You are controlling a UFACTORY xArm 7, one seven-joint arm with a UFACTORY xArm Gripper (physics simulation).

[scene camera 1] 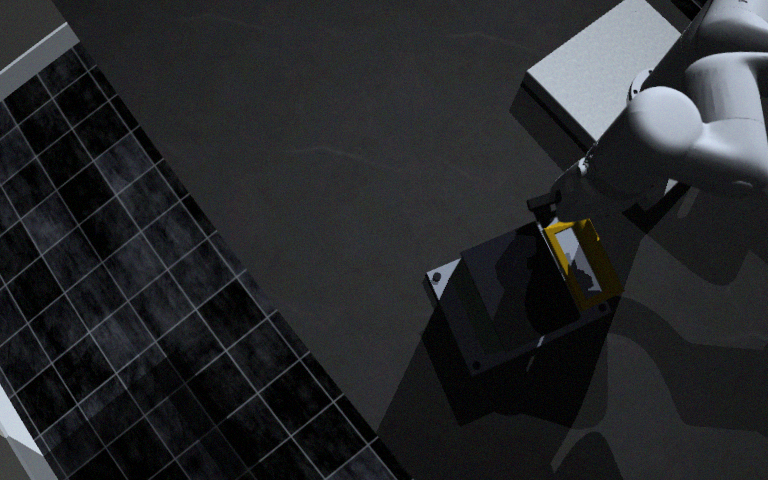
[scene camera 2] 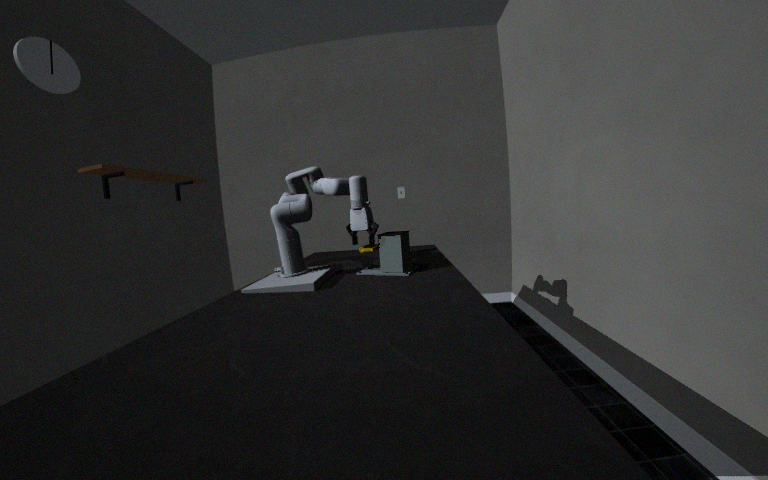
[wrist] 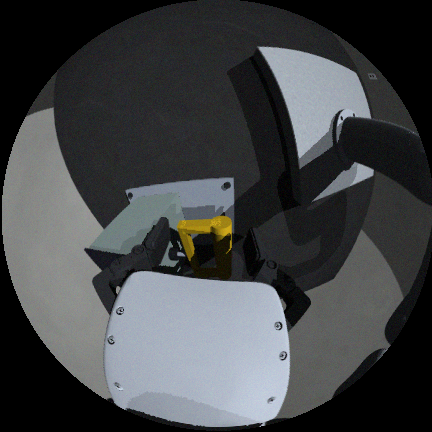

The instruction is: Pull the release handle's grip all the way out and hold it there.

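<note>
The release handle [scene camera 1: 610, 274] [scene camera 2: 366, 249] [wrist: 223, 252] is a yellow rectangular loop with a thick grip bar on its outer side. It sticks out from the side of a grey-green box housing [scene camera 2: 390, 253] [wrist: 135, 225], which stands on a light base plate [scene camera 1: 444, 274] [wrist: 210, 192] with bolts at its corners. A short dark shaft shows between housing and handle in the wrist view. My gripper [scene camera 2: 363, 243] [wrist: 207, 232] is open and points down, close above the handle. In the wrist view one finger is on the housing side of the loop, the other beyond the grip bar. Contact cannot be made out.
The arm stands on a thick white slab [scene camera 1: 600, 70] [scene camera 2: 286, 281] [wrist: 320, 95] beside the housing. The dark table top [scene camera 1: 317, 101] [scene camera 2: 317, 367] ends beside a tiled floor [scene camera 1: 141, 254]. A wooden shelf [scene camera 2: 141, 174] hangs on the wall, away from the arm.
</note>
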